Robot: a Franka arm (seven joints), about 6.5 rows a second.
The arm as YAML. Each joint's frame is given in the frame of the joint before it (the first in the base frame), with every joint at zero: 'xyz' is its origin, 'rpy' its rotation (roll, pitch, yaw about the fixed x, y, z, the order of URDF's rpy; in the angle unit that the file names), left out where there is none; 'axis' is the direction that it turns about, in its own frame. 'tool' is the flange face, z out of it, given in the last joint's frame.
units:
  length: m
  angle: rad
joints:
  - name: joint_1
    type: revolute
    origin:
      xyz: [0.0, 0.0, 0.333]
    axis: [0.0, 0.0, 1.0]
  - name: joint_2
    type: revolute
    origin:
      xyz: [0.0, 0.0, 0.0]
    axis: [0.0, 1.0, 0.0]
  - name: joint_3
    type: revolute
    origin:
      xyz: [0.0, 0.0, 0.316]
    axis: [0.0, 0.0, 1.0]
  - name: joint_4
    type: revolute
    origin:
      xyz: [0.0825, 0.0, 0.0]
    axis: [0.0, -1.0, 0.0]
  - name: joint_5
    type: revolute
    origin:
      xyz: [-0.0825, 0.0, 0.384]
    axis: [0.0, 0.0, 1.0]
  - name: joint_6
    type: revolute
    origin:
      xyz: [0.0, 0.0, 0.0]
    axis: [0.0, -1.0, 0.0]
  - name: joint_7
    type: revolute
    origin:
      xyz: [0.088, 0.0, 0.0]
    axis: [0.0, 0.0, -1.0]
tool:
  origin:
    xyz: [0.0, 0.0, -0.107]
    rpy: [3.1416, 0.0, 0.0]
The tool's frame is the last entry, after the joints.
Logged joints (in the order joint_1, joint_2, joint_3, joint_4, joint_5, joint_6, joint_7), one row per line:
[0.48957, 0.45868, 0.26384, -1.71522, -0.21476, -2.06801, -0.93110]
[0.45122, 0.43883, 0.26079, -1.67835, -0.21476, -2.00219, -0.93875]
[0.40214, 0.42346, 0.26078, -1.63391, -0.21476, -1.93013, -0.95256]
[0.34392, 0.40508, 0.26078, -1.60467, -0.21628, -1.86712, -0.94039]
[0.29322, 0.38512, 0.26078, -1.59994, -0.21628, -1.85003, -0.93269]
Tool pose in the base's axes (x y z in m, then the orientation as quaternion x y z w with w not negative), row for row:
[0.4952, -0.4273, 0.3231, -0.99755, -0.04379, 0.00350, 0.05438]
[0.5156, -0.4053, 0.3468, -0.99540, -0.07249, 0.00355, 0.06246]
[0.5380, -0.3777, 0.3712, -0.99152, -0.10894, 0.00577, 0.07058]
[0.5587, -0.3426, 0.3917, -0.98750, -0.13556, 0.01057, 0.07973]
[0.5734, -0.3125, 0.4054, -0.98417, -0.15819, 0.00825, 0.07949]
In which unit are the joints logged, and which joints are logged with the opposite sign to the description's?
The joints are logged in radians. Opposite sign: joint_1, joint_3, joint_5, joint_6.
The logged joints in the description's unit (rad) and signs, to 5 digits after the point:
[-0.48957, 0.45868, -0.26384, -1.71522, 0.21476, 2.06801, -0.93110]
[-0.45122, 0.43883, -0.26079, -1.67835, 0.21476, 2.00219, -0.93875]
[-0.40214, 0.42346, -0.26078, -1.63391, 0.21476, 1.93013, -0.95256]
[-0.34392, 0.40508, -0.26078, -1.60467, 0.21628, 1.86712, -0.94039]
[-0.29322, 0.38512, -0.26078, -1.59994, 0.21628, 1.85003, -0.93269]

